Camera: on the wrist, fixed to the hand. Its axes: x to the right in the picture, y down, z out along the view.
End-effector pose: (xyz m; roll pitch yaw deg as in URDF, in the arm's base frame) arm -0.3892 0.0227 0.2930 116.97 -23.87 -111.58
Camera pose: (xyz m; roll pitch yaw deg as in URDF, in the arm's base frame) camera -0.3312 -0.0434 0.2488 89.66 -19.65 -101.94
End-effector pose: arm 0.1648 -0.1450 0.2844 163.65 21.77 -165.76
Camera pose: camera 0.1647 -0.2429 0.2942 143.14 17.60 -156.23
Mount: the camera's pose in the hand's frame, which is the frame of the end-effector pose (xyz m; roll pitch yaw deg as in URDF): 0.0188 -0.0860 -0.0440 -24.15 6.29 -7.65
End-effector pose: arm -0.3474 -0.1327 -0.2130 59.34 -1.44 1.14
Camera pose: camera -0.3261 -0.1383 -0.3089 35.70 8.33 2.69
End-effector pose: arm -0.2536 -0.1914 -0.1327 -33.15 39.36 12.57
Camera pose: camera -0.2122 -0.2806 -0.1367 -65.07 39.77 -0.26
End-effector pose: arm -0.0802 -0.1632 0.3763 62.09 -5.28 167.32
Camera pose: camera -0.1068 -0.1558 0.2818 38.35 4.41 169.32
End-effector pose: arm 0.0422 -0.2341 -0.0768 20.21 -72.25 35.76
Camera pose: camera 0.1400 -0.2444 -0.0805 6.75 -63.25 24.70
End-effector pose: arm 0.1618 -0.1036 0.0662 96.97 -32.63 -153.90
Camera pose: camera 0.1326 -0.1781 0.0089 69.36 -25.58 -145.95
